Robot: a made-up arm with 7 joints. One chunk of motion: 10 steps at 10 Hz.
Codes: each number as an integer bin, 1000 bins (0 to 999) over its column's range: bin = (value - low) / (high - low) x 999, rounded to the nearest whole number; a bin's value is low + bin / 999 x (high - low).
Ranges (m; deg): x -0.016..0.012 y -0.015..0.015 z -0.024..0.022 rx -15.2..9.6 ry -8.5..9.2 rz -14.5..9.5
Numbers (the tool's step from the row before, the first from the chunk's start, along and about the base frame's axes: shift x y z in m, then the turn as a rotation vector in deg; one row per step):
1: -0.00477 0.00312 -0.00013 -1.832 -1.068 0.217
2: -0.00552 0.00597 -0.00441 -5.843 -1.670 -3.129
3: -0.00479 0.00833 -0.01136 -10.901 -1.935 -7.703
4: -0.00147 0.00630 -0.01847 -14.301 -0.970 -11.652
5: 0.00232 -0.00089 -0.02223 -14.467 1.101 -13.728
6: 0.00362 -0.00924 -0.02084 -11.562 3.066 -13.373
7: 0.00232 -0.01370 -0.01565 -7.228 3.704 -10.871
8: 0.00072 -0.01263 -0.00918 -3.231 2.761 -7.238
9: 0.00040 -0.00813 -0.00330 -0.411 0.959 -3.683
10: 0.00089 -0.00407 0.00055 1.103 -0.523 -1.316
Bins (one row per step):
1: 401 603 518 538 419 613
2: 374 698 425 377 385 473
3: 400 777 275 173 371 283
4: 518 709 120 36 425 119
5: 654 470 38 30 542 32
6: 700 192 69 147 653 47
7: 654 43 181 321 689 151
8: 597 79 322 482 636 302
9: 585 229 450 596 534 450
10: 603 364 533 657 450 549

